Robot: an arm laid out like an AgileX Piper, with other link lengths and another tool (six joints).
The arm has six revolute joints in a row. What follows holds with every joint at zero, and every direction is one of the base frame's. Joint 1 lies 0.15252 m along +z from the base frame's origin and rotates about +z. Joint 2 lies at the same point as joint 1 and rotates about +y. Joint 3 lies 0.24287 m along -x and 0.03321 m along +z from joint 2 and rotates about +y. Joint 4 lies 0.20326 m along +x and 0.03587 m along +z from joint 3 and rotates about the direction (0.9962, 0, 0.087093). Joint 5 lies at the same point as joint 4 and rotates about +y. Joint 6 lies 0.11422 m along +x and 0.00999 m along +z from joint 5 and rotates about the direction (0.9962, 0, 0.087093). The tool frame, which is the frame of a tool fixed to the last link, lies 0.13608 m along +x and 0.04 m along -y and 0.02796 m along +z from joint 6; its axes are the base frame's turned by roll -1.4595, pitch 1.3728 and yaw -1.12 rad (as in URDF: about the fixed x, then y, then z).
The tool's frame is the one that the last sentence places.
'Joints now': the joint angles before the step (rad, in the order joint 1, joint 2, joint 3, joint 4, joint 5, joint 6). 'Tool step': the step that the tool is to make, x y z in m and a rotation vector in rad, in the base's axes. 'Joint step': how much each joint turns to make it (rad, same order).
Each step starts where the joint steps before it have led.
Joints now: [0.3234 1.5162 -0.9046 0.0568 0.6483 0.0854]
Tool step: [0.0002 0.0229 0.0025 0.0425 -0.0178 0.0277]
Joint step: [0.0513 0.0000 -0.0003 0.0396 -0.0312 0.0019]
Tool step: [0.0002 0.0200 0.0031 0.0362 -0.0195 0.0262]
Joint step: [0.0456 0.0001 0.0000 0.0317 -0.0323 0.0004]
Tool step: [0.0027 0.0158 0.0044 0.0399 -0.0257 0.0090]
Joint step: [0.0311 0.0001 0.0002 0.0321 -0.0410 0.0010]
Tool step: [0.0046 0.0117 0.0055 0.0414 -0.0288 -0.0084]
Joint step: [0.0208 -0.0005 0.0002 0.0263 -0.0456 0.0107]
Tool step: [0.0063 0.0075 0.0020 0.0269 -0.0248 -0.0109]
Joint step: [0.0128 0.0127 0.0000 0.0133 -0.0490 0.0106]
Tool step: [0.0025 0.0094 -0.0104 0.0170 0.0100 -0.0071]
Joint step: [0.0188 0.0466 0.0000 0.0272 -0.0472 0.0036]
